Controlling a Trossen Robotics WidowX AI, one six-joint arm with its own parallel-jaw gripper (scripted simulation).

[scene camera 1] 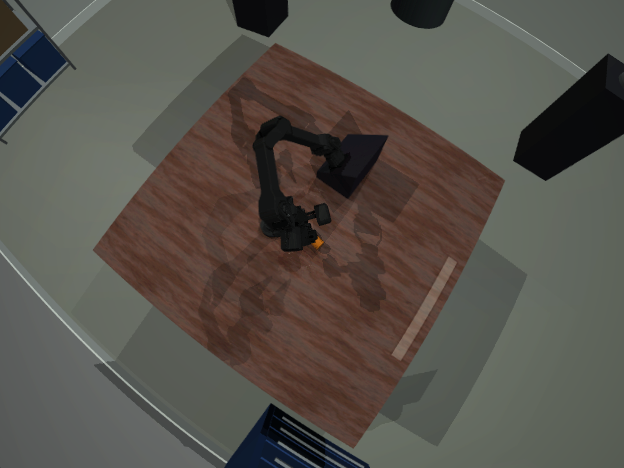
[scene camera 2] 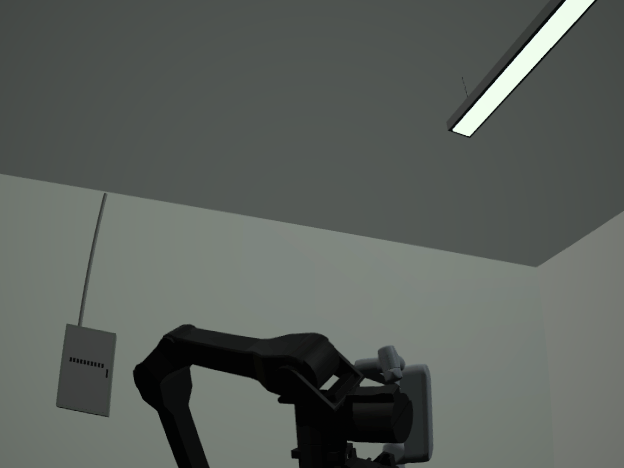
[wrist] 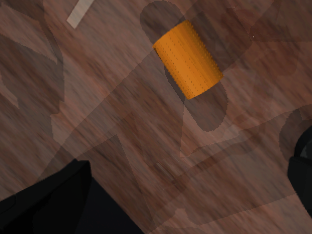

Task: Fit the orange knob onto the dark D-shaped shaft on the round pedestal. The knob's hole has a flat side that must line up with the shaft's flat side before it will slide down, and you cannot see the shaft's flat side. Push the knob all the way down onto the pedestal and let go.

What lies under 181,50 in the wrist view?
An orange knob.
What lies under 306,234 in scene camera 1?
My gripper.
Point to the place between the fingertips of my gripper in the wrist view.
187,167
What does my gripper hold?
Nothing.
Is my gripper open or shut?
Open.
